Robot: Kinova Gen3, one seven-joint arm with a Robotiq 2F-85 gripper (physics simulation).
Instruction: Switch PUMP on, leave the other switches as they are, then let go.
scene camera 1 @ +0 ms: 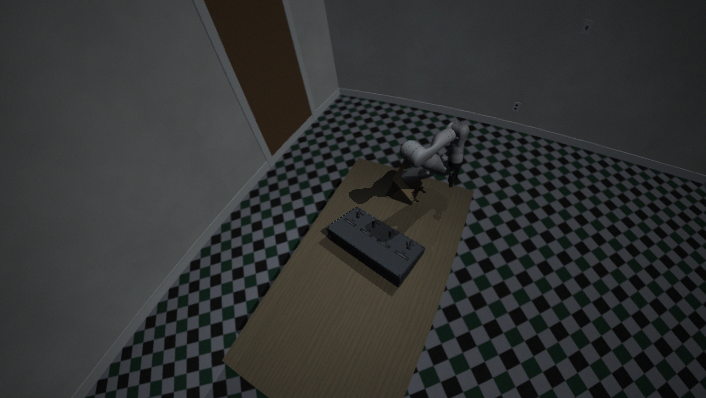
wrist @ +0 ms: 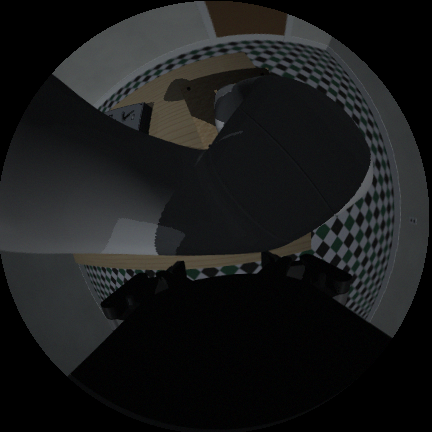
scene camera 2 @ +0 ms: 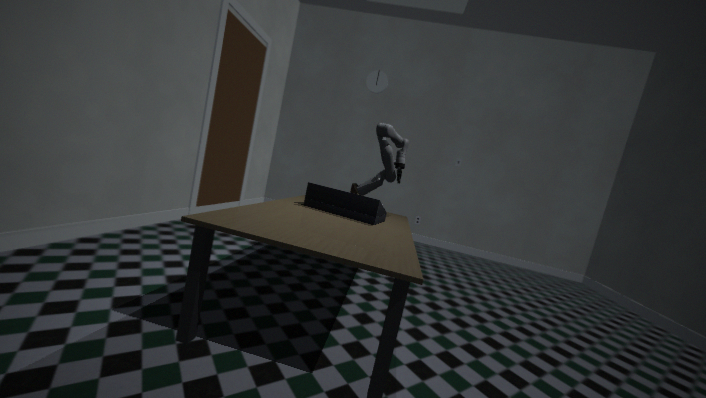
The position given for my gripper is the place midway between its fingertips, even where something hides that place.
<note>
In view: my gripper [wrist: 223, 265] and a dark grey switch box [scene camera 1: 390, 257].
The dark grey switch box is seen too in scene camera 2 [scene camera 2: 357, 207].
</note>
